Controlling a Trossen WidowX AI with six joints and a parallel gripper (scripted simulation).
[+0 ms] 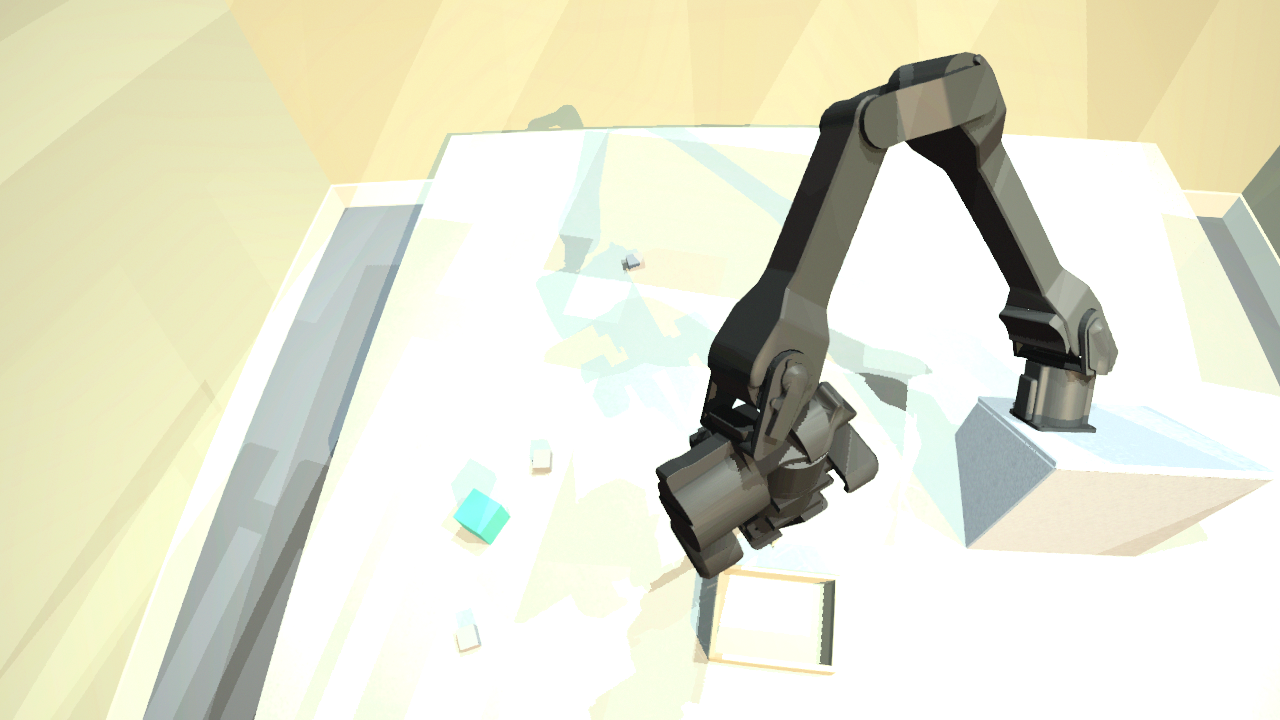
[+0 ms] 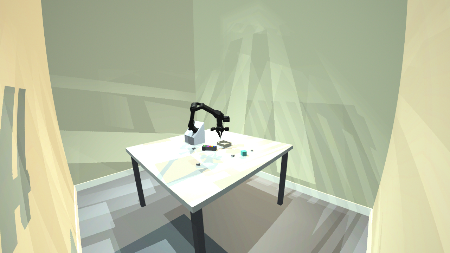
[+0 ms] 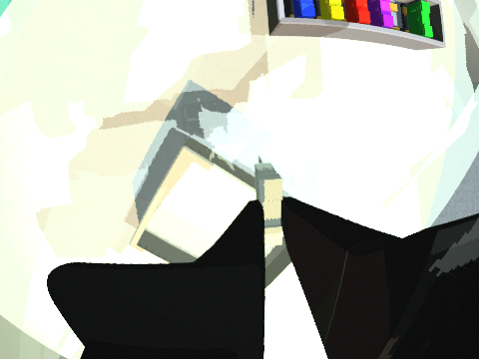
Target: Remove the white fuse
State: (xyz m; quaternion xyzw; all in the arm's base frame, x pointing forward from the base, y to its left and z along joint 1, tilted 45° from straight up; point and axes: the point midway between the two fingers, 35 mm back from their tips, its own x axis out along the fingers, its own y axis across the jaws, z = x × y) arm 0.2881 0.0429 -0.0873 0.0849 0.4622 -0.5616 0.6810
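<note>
The tray lies 10 mm behind my gripper tip, 70 mm to the left of it and 100 mm below it. The rest, counted from my gripper tip: white fuse: 10 mm below; yellow fuse: 10 mm ahead, 120 mm to the right, 80 mm below; red fuse: 10 mm behind, 130 mm to the right, 80 mm below.
</note>
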